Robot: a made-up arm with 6 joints.
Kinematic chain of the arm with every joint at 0, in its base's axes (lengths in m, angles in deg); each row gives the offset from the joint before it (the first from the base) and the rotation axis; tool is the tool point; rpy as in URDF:
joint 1: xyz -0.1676 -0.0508 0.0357 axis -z
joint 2: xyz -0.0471 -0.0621 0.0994 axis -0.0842 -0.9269 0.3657
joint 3: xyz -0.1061 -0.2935 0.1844 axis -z
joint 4: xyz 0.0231 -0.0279 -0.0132 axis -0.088 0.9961 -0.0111
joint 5: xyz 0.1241 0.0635 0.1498 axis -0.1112 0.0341 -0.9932
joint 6: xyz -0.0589 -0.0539 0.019 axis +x
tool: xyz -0.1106 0.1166 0.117 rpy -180 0 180
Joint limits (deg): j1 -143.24..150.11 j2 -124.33..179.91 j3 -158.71..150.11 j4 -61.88..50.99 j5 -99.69..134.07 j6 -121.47..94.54
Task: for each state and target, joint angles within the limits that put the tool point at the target. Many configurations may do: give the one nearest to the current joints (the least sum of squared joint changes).
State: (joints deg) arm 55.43 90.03 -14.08 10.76 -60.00 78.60
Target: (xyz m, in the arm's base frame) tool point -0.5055 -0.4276 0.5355
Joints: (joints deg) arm 7.42 92.36 -17.87 22.56 -51.28 88.51
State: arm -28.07 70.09 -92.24 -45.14 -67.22 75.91
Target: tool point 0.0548 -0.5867 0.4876
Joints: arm -60.10 83.84 -89.56 -48.55 -56.51 70.51
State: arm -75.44 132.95 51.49 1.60 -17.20 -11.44
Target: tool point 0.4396 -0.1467 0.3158
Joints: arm -115.60 108.28 61.76 38.75 -10.33 -4.92
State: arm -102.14 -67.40 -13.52 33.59 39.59 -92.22
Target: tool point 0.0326 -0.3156 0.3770
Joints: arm -61.40 -29.49 -30.97 22.74 12.89 -121.47
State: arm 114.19 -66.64 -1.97 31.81 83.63 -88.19
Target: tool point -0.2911 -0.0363 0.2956
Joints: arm 109.15 -59.88 -26.99 20.84 67.50 -88.77
